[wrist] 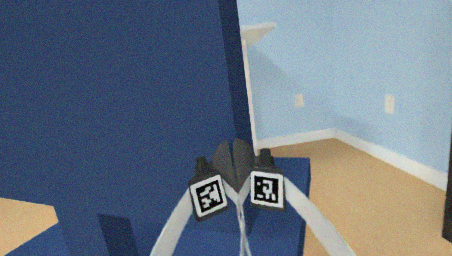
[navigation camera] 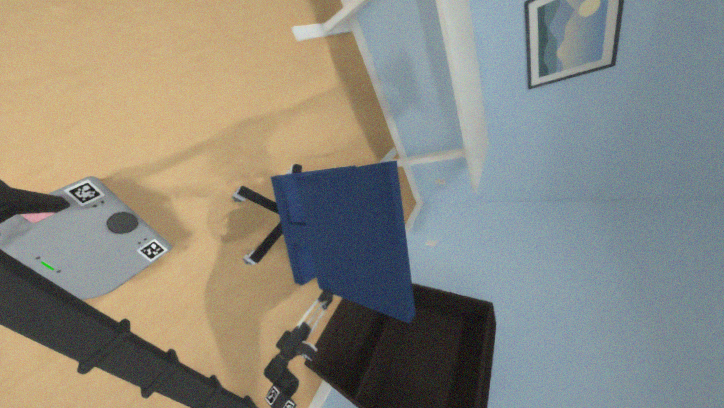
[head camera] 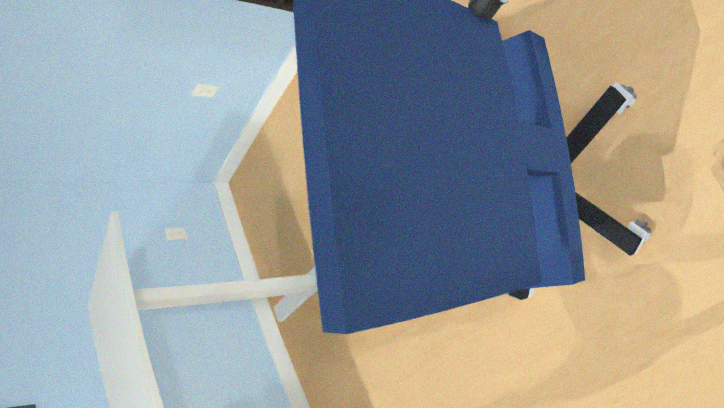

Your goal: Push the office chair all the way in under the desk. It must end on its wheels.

Labels:
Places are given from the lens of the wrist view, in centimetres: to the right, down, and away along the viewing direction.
my gripper [wrist: 234, 157]: 1, 2, 18
blue office chair [wrist: 111, 111]: -10, -2, 21

